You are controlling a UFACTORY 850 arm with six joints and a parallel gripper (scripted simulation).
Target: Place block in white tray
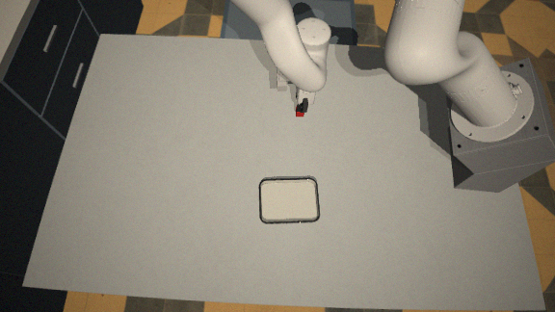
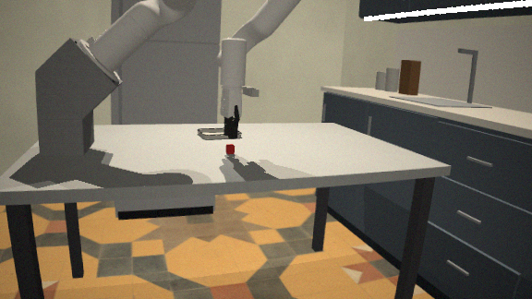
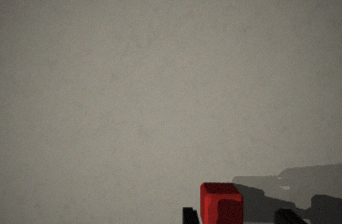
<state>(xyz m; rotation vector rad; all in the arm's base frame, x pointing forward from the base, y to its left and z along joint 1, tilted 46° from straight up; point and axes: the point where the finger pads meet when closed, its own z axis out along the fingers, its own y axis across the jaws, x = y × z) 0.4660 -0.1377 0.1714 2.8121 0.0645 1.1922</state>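
My hand is 6 cm above the red block. Also, from my hand: white tray 29 cm to the left, 7 cm below, 5 cm ahead.
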